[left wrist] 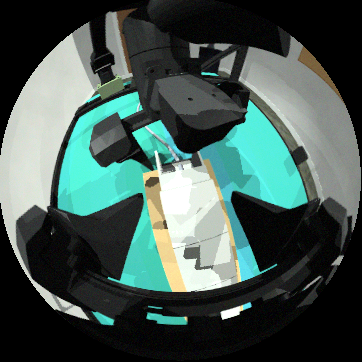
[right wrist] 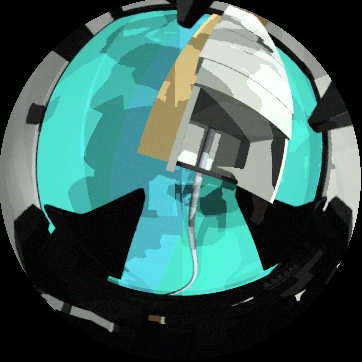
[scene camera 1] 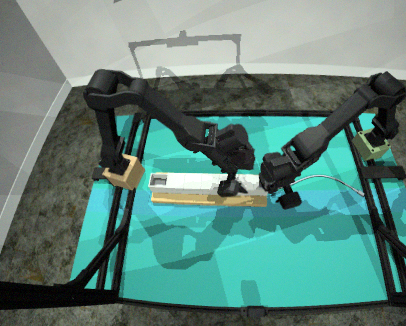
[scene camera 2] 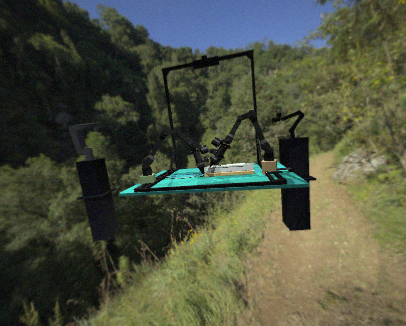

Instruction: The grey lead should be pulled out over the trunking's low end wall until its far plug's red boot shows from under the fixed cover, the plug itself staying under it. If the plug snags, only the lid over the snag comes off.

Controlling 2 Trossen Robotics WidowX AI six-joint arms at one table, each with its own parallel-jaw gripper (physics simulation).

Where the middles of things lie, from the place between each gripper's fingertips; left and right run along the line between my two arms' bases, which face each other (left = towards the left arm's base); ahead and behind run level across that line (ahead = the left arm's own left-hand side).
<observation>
Right now my left hand is 130 mm to the right of the trunking [scene camera 1: 158, 181], 40 mm above it and 20 mm short of it. Also, from my left hand: grey lead [right wrist: 198, 176]: 180 mm to the right, 60 mm below, 10 mm behind.
The grey lead is 10 cm to the right of my right hand and 1 cm ahead of it. Round my right hand: trunking: 21 cm to the left, 4 cm ahead, 2 cm above.
</observation>
